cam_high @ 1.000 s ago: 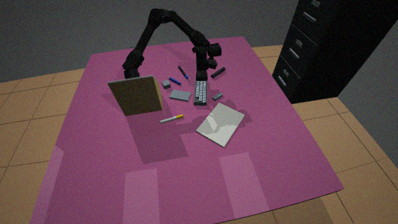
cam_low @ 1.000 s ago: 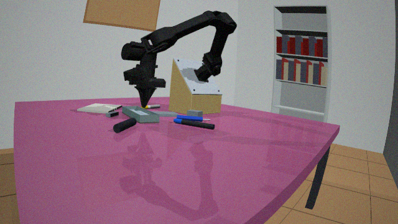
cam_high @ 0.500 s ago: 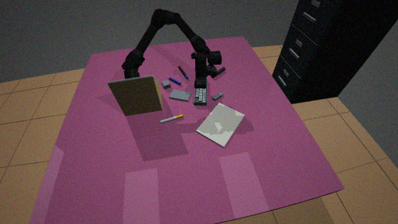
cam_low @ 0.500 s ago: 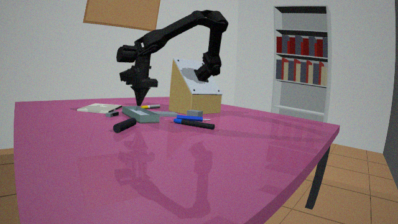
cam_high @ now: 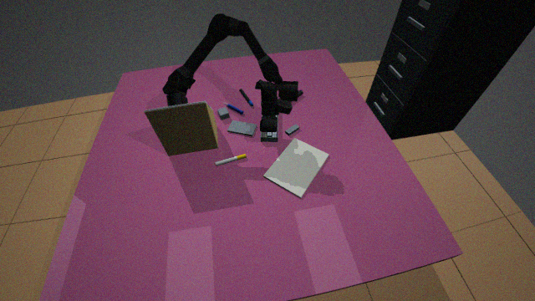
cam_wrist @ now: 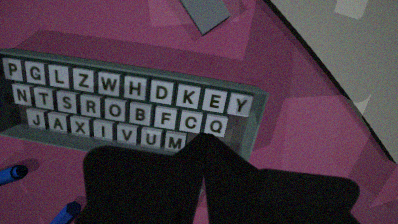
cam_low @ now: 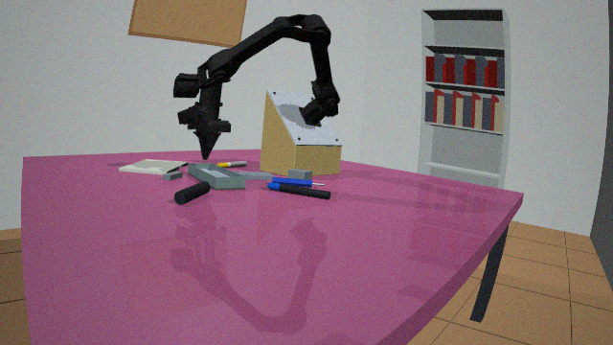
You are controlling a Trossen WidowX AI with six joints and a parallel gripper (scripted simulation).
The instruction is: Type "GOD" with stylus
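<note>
Right now the blue stylus is 16 cm behind my gripper tip, 20 cm to the left of it and 3 cm below it. Also, from my gripper tip: yellow-capped white marker (15 cm behind, 12 cm to the right, 3 cm below); grey pad (11 cm behind, 5 cm to the left, 4 cm below); white pad (8 cm ahead, 18 cm to the right, 4 cm below).
</note>
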